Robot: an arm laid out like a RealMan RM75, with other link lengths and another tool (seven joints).
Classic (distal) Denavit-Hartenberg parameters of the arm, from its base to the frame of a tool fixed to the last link. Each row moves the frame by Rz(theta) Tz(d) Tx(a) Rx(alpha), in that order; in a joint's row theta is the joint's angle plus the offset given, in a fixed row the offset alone. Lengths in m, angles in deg.
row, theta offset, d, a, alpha
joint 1, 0, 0.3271, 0, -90
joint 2, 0, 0, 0, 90
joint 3, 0, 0.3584, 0, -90
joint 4, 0, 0, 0, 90
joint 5, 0, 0.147, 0, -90
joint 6, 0, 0, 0, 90
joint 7, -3.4, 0.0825, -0.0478, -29
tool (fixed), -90, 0.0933, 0, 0
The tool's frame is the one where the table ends.
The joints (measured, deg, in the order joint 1, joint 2, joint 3, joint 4, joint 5, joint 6, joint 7), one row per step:
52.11, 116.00, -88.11, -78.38, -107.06, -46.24, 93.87
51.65, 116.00, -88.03, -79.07, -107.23, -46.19, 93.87
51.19, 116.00, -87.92, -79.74, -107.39, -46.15, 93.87
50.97, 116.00, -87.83, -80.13, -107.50, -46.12, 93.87
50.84, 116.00, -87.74, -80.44, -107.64, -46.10, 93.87
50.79, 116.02, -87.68, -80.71, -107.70, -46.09, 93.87
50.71, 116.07, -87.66, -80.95, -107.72, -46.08, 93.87
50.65, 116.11, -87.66, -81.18, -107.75, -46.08, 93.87
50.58, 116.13, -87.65, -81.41, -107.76, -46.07, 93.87
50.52, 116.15, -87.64, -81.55, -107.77, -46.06, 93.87
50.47, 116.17, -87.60, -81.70, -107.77, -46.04, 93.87
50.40, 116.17, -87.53, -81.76, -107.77, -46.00, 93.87
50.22, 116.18, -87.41, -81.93, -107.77, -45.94, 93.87
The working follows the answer.
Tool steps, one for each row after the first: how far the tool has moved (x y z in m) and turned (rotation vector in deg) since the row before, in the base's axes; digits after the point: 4 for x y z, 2 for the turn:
0.0013, -0.0010, 0.0013, 0.40, 0.18, 0.13
0.0013, -0.0009, 0.0014, 0.40, 0.20, 0.10
0.0004, -0.0004, 0.0009, 0.26, 0.12, 0.09
0.0001, -0.0002, 0.0007, 0.25, 0.07, 0.11
-0.0004, -0.0004, 0.0005, 0.15, 0.10, 0.17
-0.0003, -0.0007, 0.0002, 0.07, 0.11, 0.13
-0.0003, -0.0007, 0.0002, 0.06, 0.08, 0.15
-0.0002, -0.0006, 0.0003, 0.08, 0.09, 0.13
-0.0001, -0.0003, 0.0002, 0.05, 0.06, 0.06
-0.0002, -0.0003, 0.0003, 0.07, 0.10, 0.06
0.0002, 0.0002, 0.0004, 0.09, 0.09, -0.05
0.0005, 0.0000, 0.0008, 0.16, 0.18, -0.09

Tool pose at each row, in the base's axes (x y z in m, rotation vector in deg; rounded; the steps above come from the unrounded poses):
0.0011, 0.3741, 0.0163, -71.36, -149.78, 5.02
0.0023, 0.3731, 0.0176, -71.00, -149.59, 4.63
0.0036, 0.3722, 0.0191, -70.68, -149.38, 4.24
0.0041, 0.3718, 0.0200, -70.43, -149.25, 3.99
0.0042, 0.3716, 0.0207, -70.17, -149.20, 3.72
0.0038, 0.3712, 0.0212, -69.87, -149.17, 3.61
0.0035, 0.3706, 0.0215, -69.65, -149.14, 3.62
0.0032, 0.3699, 0.0216, -69.41, -149.15, 3.61
0.0029, 0.3693, 0.0220, -69.18, -149.13, 3.59
0.0028, 0.3690, 0.0222, -69.07, -149.10, 3.58
0.0026, 0.3687, 0.0225, -68.93, -149.03, 3.56
0.0028, 0.3689, 0.0229, -68.94, -148.90, 3.49
0.0033, 0.3689, 0.0237, -68.94, -148.64, 3.37

